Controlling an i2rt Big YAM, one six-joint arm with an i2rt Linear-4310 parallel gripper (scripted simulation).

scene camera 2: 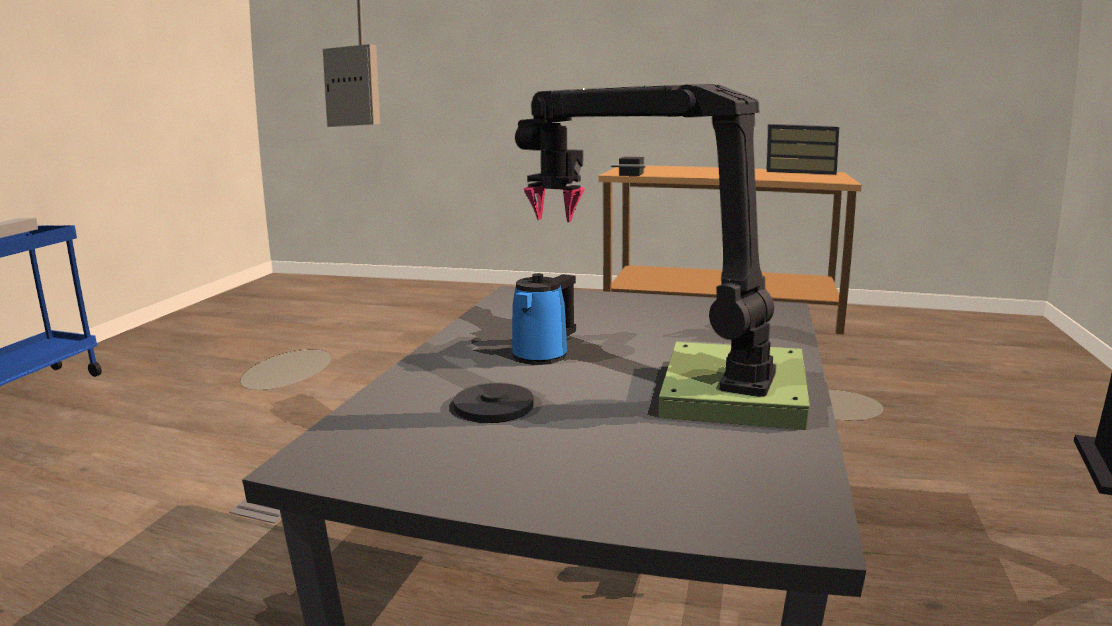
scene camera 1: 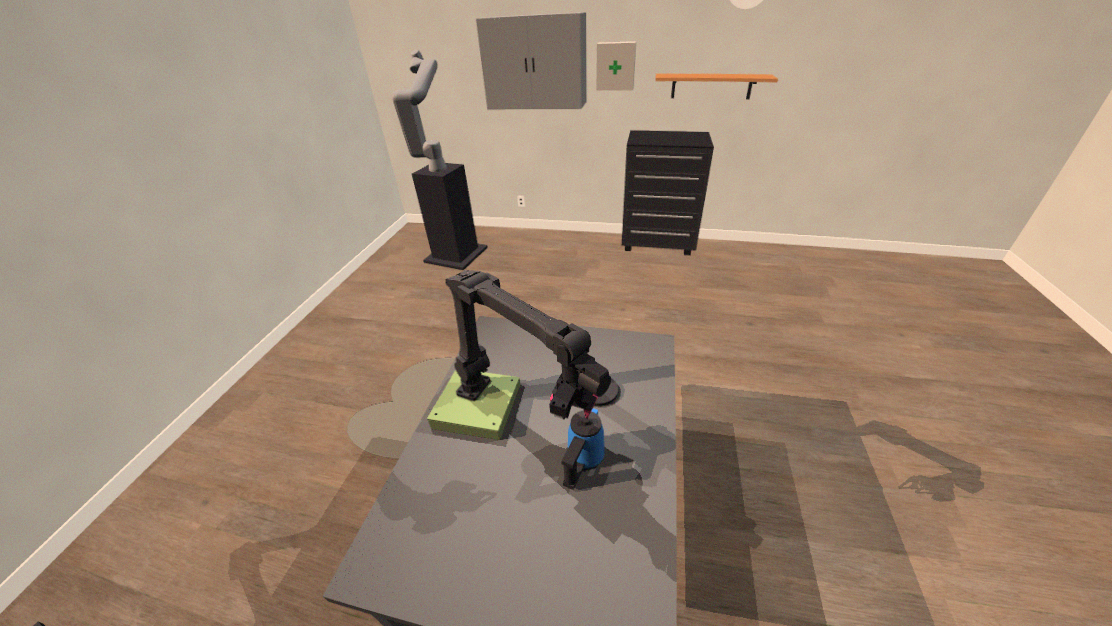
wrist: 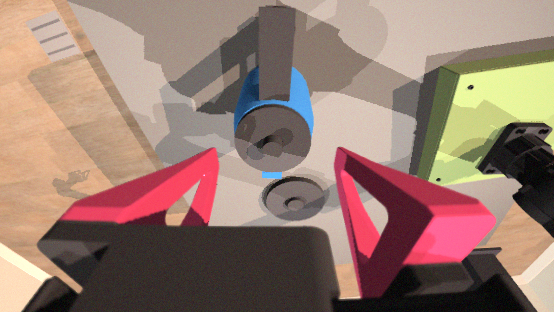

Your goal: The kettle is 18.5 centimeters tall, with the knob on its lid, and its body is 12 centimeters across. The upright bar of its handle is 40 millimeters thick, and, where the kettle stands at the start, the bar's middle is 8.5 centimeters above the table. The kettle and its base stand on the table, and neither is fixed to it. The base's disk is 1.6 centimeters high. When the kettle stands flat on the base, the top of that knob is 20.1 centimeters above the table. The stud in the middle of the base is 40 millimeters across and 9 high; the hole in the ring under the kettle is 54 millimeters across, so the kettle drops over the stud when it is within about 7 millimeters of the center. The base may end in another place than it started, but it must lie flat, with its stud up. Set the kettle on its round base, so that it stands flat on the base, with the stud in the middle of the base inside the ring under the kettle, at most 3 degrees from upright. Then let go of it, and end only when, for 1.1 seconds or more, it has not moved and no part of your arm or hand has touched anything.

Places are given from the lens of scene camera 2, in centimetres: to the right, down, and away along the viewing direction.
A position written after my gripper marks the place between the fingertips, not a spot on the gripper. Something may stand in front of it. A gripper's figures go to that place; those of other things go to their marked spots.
my gripper (scene camera 2: 554, 220): 0, -20, 154
blue kettle (scene camera 2: 539, 333): -4, 4, 149
round black base (scene camera 2: 500, 402): -10, 16, 128
The marked spots on the blue kettle and the round black base are 25 cm apart.
